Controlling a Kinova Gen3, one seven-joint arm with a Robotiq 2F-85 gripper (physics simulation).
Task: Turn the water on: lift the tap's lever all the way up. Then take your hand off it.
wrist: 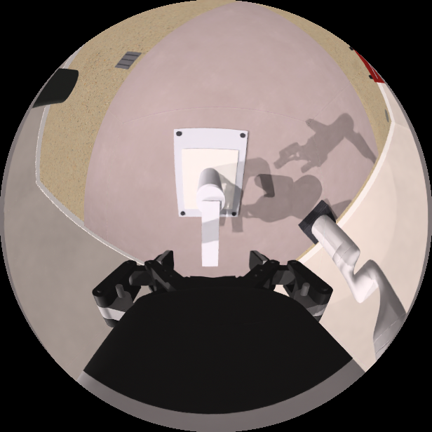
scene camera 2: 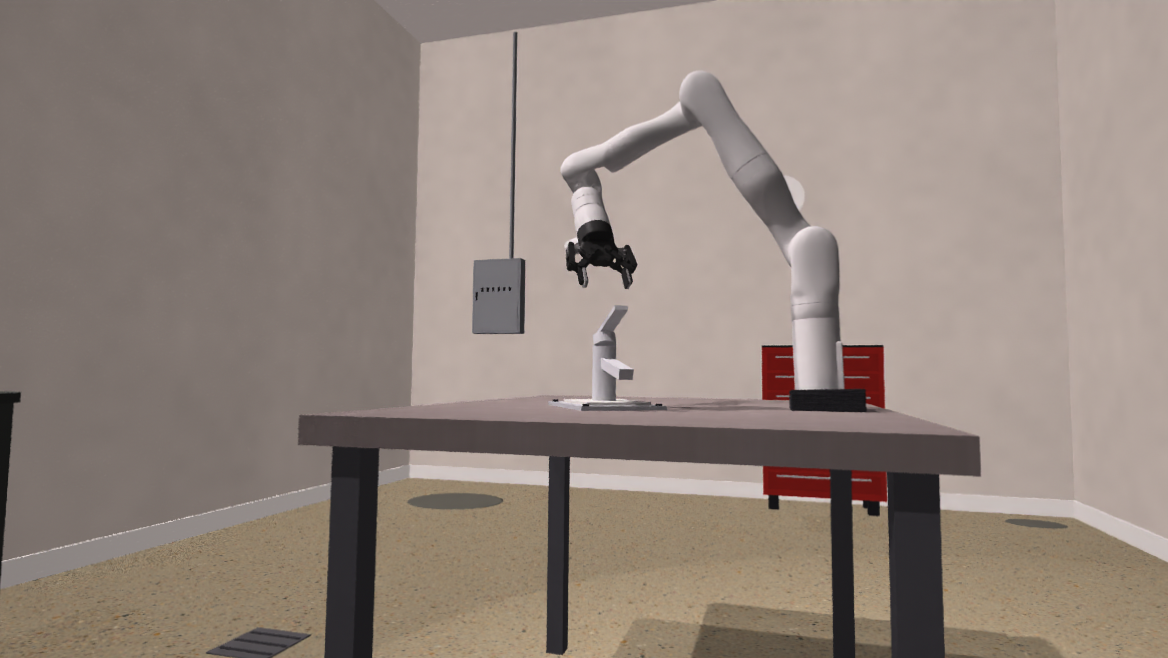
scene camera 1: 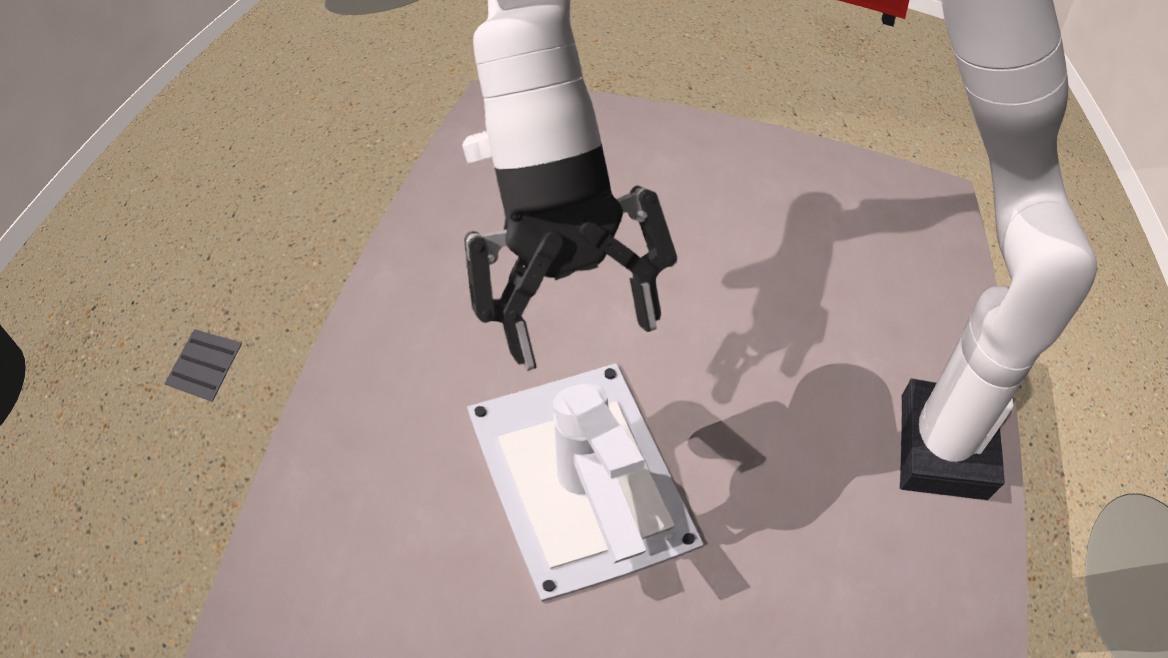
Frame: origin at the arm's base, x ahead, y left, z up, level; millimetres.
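Where they show: gripper, between the fingertips: (scene camera 2: 607,286) (scene camera 1: 589,346); arm's base, origin of its link: (scene camera 2: 818,390) (scene camera 1: 950,428).
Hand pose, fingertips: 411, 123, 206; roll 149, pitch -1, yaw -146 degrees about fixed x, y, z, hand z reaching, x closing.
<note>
Each offset is from my fingertips to the top centre of the thing, as dx, dy, dz. "spot": to the spot under its first point.
The tap's body @[+8, -14, -121] (scene camera 1: 569,467) (scene camera 2: 603,374) (wrist: 208,179) is a pale upright column on a flat white plate @[spot: +69, -88, -237] (scene camera 1: 539,406) (wrist: 210,140). Its spout @[-30, +45, -146] (scene camera 1: 606,513) (scene camera 2: 617,368) juts out below the lever. The lever @[-16, +24, -47] (scene camera 1: 618,452) (scene camera 2: 614,317) (wrist: 210,235) is tilted steeply upward from the column's top, and its free end is the highest part of the tap. My gripper (scene camera 1: 588,346) (scene camera 2: 605,285) (wrist: 211,259) is wide open, with nothing held. In scene camera 2 its fingertips are above the lever's raised end, with a visible gap, so it is not touching the lever.
The plate lies on the mauve table (scene camera 1: 367,490) (scene camera 2: 637,437) (wrist: 215,75). The arm's black base block (scene camera 1: 952,482) (scene camera 2: 827,399) stands on the table to the tap's right. A red cabinet (scene camera 2: 821,483) (wrist: 370,66) stands on the floor beyond the table.
</note>
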